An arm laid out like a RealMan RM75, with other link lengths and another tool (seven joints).
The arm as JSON. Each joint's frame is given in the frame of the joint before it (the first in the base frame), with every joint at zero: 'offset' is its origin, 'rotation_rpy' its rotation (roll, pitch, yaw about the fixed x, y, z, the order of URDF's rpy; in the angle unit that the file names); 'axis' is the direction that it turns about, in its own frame. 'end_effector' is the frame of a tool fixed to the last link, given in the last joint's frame.
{
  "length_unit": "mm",
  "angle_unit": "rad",
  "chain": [
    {
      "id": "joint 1",
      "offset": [
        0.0,
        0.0,
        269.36
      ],
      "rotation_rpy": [
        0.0,
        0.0,
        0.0
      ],
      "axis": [
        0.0,
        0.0,
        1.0
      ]
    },
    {
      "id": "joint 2",
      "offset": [
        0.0,
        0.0,
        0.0
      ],
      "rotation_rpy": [
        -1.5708,
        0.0,
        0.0
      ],
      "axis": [
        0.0,
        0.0,
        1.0
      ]
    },
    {
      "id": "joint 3",
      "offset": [
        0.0,
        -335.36,
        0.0
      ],
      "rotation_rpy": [
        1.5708,
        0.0,
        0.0
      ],
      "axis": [
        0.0,
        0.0,
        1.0
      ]
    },
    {
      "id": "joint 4",
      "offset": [
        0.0,
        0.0,
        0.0
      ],
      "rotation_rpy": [
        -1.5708,
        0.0,
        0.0
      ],
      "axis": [
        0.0,
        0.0,
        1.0
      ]
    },
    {
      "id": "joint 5",
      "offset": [
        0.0,
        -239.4,
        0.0
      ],
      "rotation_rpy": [
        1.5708,
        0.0,
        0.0
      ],
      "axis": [
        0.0,
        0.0,
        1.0
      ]
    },
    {
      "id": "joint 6",
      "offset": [
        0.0,
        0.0,
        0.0
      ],
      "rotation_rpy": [
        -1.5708,
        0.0,
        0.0
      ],
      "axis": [
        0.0,
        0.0,
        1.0
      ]
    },
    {
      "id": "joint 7",
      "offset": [
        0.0,
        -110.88,
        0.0
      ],
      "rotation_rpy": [
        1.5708,
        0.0,
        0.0
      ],
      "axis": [
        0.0,
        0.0,
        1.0
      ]
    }
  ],
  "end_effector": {
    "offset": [
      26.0,
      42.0,
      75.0
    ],
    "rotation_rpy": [
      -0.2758,
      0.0,
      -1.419
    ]
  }
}
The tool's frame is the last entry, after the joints.
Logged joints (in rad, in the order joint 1, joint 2, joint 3, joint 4, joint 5, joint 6, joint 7), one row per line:
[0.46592, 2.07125, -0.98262, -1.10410, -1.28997, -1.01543, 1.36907]
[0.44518, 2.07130, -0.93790, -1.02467, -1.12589, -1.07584, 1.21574]
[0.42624, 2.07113, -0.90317, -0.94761, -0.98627, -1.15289, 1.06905]
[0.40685, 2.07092, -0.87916, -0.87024, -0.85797, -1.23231, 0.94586]
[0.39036, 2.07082, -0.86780, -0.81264, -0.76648, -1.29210, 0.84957]
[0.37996, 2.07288, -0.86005, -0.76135, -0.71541, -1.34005, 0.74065]
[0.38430, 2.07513, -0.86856, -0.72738, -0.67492, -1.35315, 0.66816]
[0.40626, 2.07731, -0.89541, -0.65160, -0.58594, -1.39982, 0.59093]
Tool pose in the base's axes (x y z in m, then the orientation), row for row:
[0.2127, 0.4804, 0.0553, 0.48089, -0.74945, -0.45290, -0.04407]
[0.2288, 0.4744, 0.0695, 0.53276, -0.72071, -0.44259, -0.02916]
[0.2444, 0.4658, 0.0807, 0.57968, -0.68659, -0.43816, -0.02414]
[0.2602, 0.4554, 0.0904, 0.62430, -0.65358, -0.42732, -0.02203]
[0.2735, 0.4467, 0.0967, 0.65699, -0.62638, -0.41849, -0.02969]
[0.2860, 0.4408, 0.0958, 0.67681, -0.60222, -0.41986, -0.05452]
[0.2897, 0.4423, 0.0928, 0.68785, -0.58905, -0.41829, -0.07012]
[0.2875, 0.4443, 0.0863, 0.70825, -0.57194, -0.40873, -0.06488]
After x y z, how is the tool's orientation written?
As a quaternion, w x y z.
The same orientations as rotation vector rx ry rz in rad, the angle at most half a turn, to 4 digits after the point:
[-1.8277, -1.1045, -0.1075]
[-1.7185, -1.0553, -0.0695]
[-1.6051, -1.0243, -0.0564]
[-1.5002, -0.9809, -0.0506]
[-1.4191, -0.9481, -0.0673]
[-1.3537, -0.9438, -0.1226]
[-1.3184, -0.9362, -0.1569]
[-1.2700, -0.9076, -0.1441]

